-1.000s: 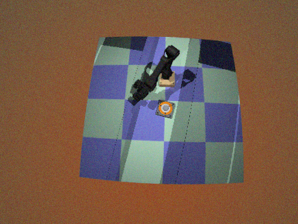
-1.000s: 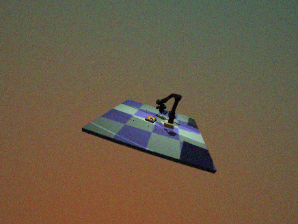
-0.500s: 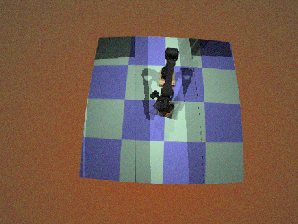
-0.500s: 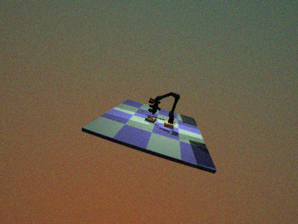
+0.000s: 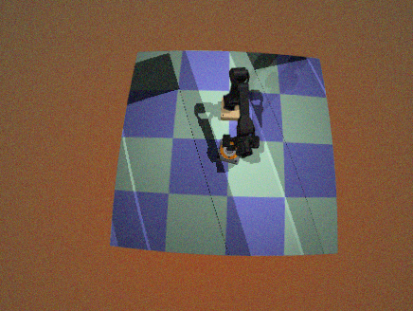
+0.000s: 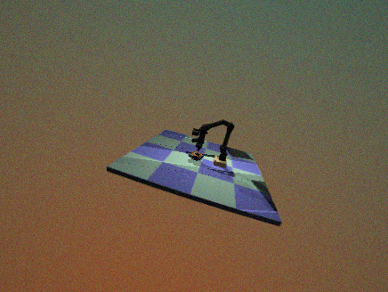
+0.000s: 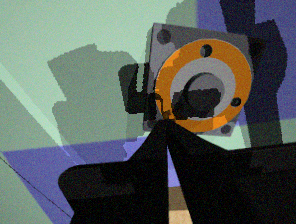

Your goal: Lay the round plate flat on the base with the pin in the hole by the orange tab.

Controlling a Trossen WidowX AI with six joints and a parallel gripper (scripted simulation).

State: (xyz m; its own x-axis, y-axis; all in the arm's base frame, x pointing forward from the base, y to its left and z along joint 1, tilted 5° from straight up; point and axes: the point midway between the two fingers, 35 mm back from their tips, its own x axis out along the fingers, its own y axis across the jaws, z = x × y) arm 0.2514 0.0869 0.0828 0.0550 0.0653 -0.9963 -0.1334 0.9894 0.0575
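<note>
The square grey base is 10 mm ahead of my gripper tip, 50 mm to the right of it and 60 mm below it.
</note>
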